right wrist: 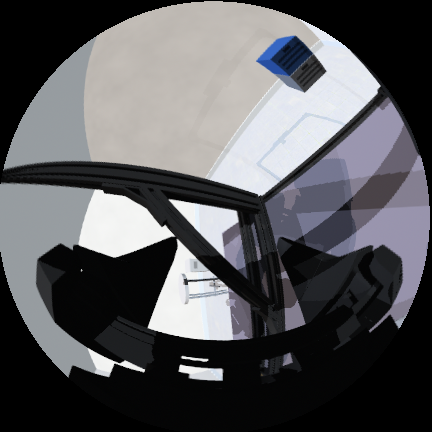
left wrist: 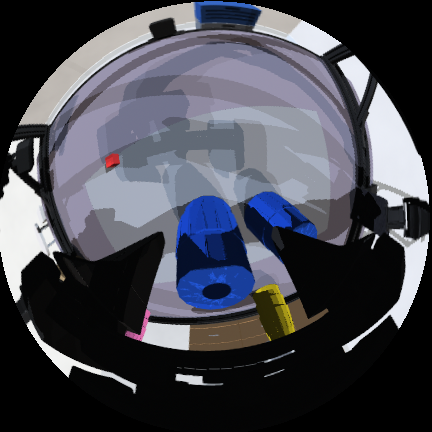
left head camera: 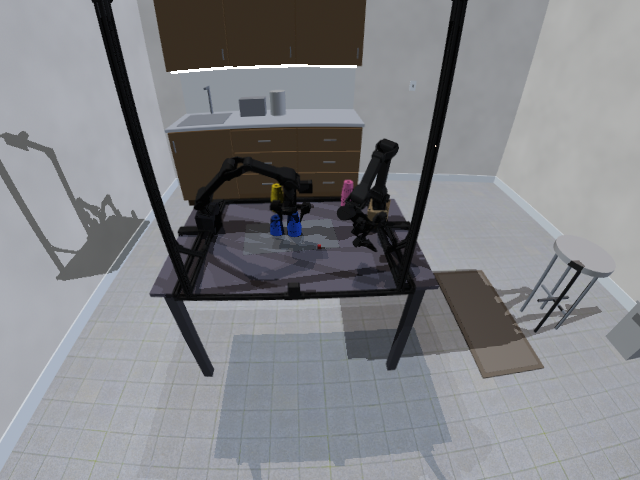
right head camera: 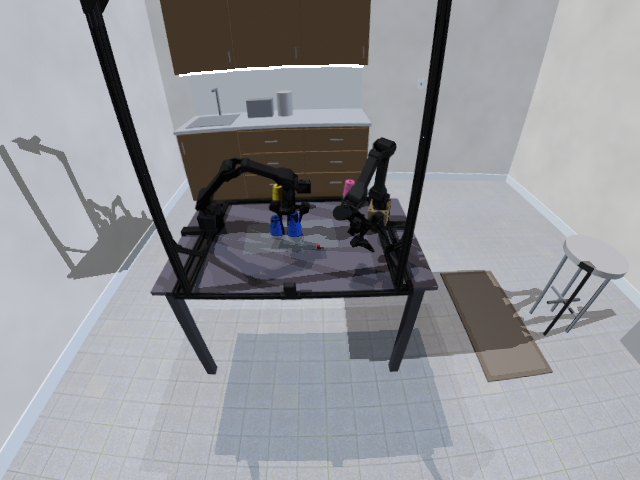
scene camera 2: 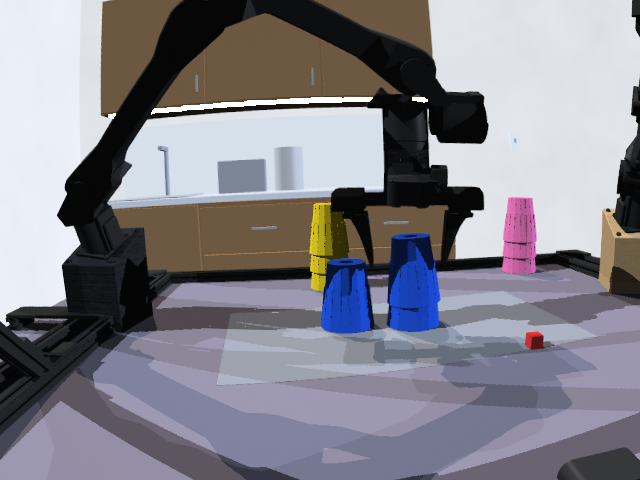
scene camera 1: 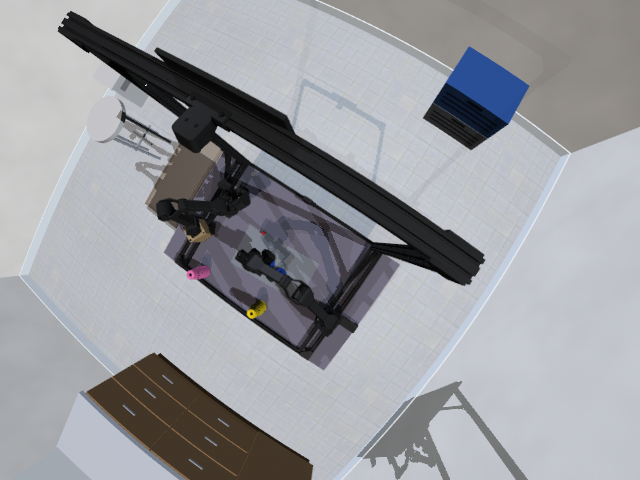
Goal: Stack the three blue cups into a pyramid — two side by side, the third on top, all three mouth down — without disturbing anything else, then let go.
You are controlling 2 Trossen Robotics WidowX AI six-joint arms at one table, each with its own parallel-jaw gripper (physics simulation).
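Frame: origin at the left arm's base, x right, y down, z ahead, level; millimetres.
Seen in the pictures: left gripper, fingertip midpoint: (left wrist: 219, 234) (left head camera: 291, 221) (right head camera: 290, 221) (scene camera 2: 407, 266); right gripper, fingertip midpoint: (right wrist: 228, 242) (left head camera: 383, 244) (right head camera: 380, 244) (scene camera 1: 235, 178); left arm's base, origin of the base link: (left wrist: 386, 217) (left head camera: 206, 209) (right head camera: 208, 210) (scene camera 2: 103, 245) (scene camera 1: 327, 323); right arm's base, origin of the base link: (left head camera: 379, 205) (right head camera: 379, 204) (scene camera 2: 634, 222) (scene camera 1: 193, 230).
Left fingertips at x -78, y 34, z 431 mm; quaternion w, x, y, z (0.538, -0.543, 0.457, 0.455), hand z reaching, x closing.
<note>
Offsets run from my left fingertips to a thing's top centre. Level surfaces: height alone.
Two blue cups nested mouth down form a taller stack @[dy -38, dx -19, dz +6 mm] (scene camera 2: 413, 299) (left wrist: 207, 220) (left head camera: 294, 228). A single blue cup @[dy -4, dx +0, dz -80 mm] (scene camera 2: 346, 302) (left wrist: 272, 207) (left head camera: 276, 228) stands mouth down beside it, to its left in scene camera 2, with a small gap between them. My left gripper (scene camera 2: 408, 264) (left wrist: 219, 234) is open and points down, its fingertips on either side of the upper part of the nested stack, with nothing gripped. My right gripper (right wrist: 228, 242) is open and empty, away from the cups over the right side of the table in the left head camera.
A yellow cup stack @[dy -68, dx -205, dz -166 mm] (scene camera 2: 321, 232) (scene camera 1: 256, 308) stands behind the blue cups, and a pink cup stack @[dy -68, dx -384, dz +196 mm] (scene camera 2: 519, 232) (scene camera 1: 198, 272) at the back right in scene camera 2. A red cube @[dy +67, dx +56, dz +160 mm] (scene camera 2: 534, 339) (left wrist: 112, 160) lies near the edge of the pale mat @[dy +83 mm] (scene camera 2: 268, 356).
</note>
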